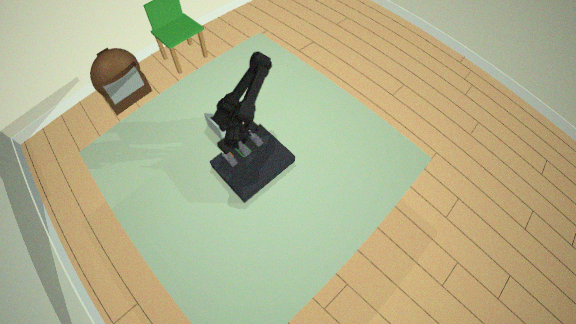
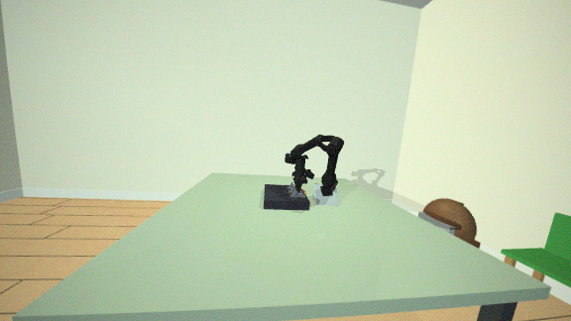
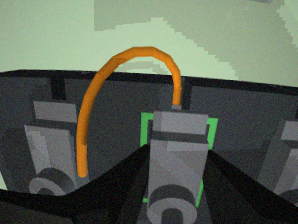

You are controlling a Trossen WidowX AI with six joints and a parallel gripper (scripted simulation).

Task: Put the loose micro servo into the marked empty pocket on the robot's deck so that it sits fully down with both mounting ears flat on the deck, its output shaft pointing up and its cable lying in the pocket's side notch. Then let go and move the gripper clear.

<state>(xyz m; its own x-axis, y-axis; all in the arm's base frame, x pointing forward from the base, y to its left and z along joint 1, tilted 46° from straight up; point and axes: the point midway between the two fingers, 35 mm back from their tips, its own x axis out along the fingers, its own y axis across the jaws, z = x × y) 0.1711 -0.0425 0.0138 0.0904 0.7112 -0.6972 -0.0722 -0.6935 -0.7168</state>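
My gripper tip is now 12 cm short of the deck, 1 cm to the left of it and 3 cm above it.
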